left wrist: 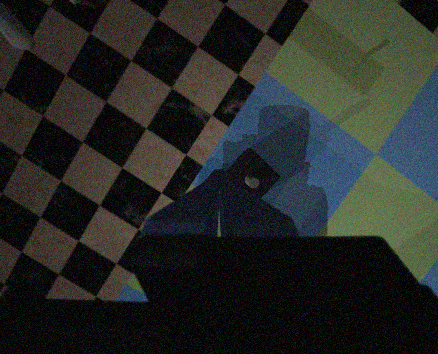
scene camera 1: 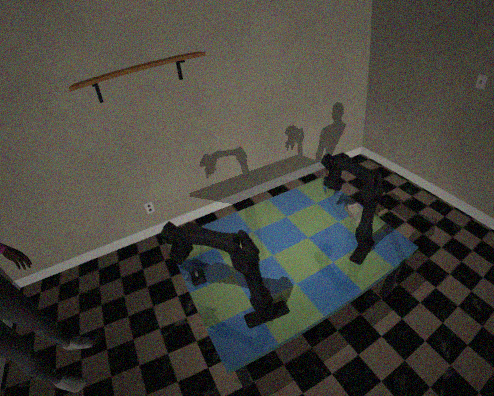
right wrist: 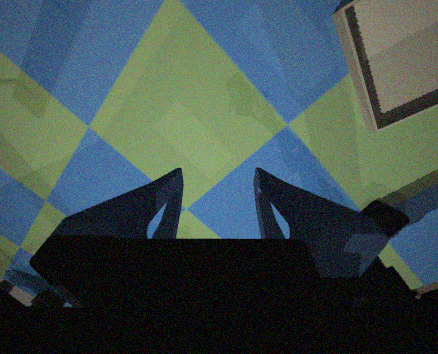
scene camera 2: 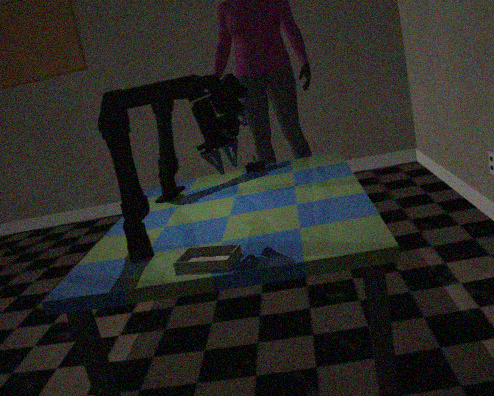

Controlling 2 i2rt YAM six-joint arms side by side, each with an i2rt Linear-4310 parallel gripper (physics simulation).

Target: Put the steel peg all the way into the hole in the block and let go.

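Pixels of known places: left gripper, fingertip midpoint: [left wrist: 219, 176] [scene camera 1: 178, 259] [scene camera 2: 246, 125]; right gripper, fingertip midpoint: [scene camera 1: 329, 194] [right wrist: 218, 176] [scene camera 2: 229, 170]; left arm's base, link origin: [scene camera 1: 266, 314] [scene camera 2: 170, 195]; right arm's base, link origin: [scene camera 1: 362, 250] [scene camera 2: 140, 248].
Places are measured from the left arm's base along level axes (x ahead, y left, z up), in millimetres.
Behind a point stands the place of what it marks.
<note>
The dark block [scene camera 1: 198, 276] @[y 237, x 322, z 33 mm] [scene camera 2: 255, 166] @[y 207, x 339, z 22 mm] [left wrist: 261, 170] @[y 237, x 356, z 31 mm] stands near the table's edge, in shadow. A light grey round spot, seemingly the steel peg's end [left wrist: 251, 181] @[y 245, x 331, z 64 mm], shows at its hole. How deep the peg sits cannot be told. My left gripper [scene camera 2: 243, 119] @[y 296, x 316, z 199 mm] [left wrist: 219, 176] @[y 296, x 316, z 199 mm] is shut with nothing seen between its fingers. In the left wrist view its tips appear just left of the peg's end, overlapping the block's near side; in scene camera 2 it is mostly hidden behind the right gripper. My right gripper [scene camera 1: 327, 189] @[y -593, x 430, z 189 mm] [scene camera 2: 229, 168] @[y -593, x 430, z 189 mm] [right wrist: 218, 176] @[y -593, x 430, z 189 mm] is part open and empty above the table.
An open shallow tray [scene camera 1: 354, 210] @[y -800, x 412, z 3 mm] [scene camera 2: 207, 267] @[y -842, x 389, z 7 mm] [right wrist: 364, 85] @[y -741, x 373, z 25 mm] sits on the checkered table [scene camera 1: 305, 260] @[y -313, x 207, z 0 mm] [scene camera 2: 345, 235] @[y -719, x 729, z 0 mm] near my right arm's side. A person [scene camera 2: 260, 45] in a pink top stands beyond the table. A wooden shelf [scene camera 1: 137, 68] hangs on the wall. Arm shadows cross the table.
</note>
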